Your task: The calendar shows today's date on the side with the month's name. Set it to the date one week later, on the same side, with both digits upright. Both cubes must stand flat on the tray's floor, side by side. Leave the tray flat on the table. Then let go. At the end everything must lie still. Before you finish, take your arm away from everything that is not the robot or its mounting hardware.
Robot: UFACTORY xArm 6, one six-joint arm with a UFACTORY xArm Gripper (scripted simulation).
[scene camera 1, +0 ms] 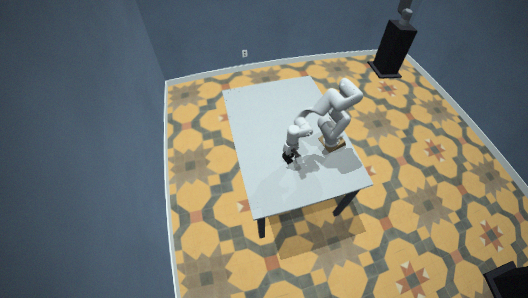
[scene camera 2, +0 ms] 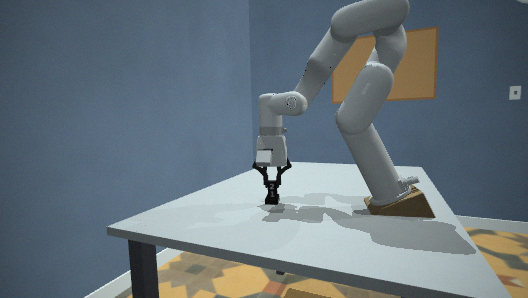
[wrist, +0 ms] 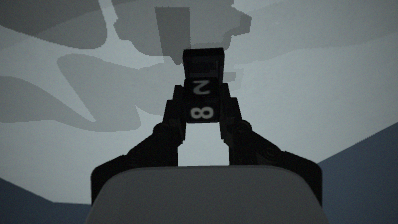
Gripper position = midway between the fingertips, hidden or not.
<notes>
I see my gripper [scene camera 2: 272,187], a black calendar cube [wrist: 201,99] and a black calendar tray [wrist: 208,62].
My gripper shows as well in the wrist view [wrist: 201,96].
</notes>
